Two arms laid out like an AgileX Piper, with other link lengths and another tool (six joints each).
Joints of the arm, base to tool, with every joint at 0 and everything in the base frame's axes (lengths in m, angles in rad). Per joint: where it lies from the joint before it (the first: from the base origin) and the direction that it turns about. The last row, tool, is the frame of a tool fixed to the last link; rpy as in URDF.
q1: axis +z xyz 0 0 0.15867
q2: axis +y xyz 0 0 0
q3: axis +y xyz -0.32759 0 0.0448
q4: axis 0.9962 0 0.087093 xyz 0.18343 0 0.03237
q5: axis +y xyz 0 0 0
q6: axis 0.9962 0 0.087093 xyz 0.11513 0 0.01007
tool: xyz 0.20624 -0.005 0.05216 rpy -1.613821 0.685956 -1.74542
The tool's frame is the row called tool.
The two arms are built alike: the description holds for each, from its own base.
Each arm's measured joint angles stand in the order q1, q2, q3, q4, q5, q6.
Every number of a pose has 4 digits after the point. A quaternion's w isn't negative.
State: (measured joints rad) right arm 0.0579 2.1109 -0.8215 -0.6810 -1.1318 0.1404; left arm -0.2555 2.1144 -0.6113 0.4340 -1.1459 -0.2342
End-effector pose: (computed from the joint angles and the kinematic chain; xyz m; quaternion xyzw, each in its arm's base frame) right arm 0.5457 0.2188 0.2367 -0.5435 0.5719 -0.1526 0.5952; left arm 0.4981 -0.2623 0.1770 -0.1107 0.8185 -0.4676 0.3150
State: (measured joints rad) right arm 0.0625 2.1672 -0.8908 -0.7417 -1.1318 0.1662; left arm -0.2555 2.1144 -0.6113 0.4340 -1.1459 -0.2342
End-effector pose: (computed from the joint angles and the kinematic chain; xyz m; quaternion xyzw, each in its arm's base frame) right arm 0.5499 0.2355 0.2248 -0.5604 0.5566 -0.1355 0.5982; left arm 0.4981 -0.2623 0.1770 -0.1107 0.8185 -0.4676 0.3150
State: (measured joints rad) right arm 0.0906 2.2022 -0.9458 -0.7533 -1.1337 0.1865; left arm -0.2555 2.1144 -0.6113 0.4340 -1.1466 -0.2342
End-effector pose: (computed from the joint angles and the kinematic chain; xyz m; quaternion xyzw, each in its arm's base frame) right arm 0.5530 0.2541 0.2235 -0.5659 0.5448 -0.1231 0.6065; left arm 0.4981 -0.2623 0.1772 -0.1106 0.8183 -0.4678 0.3152
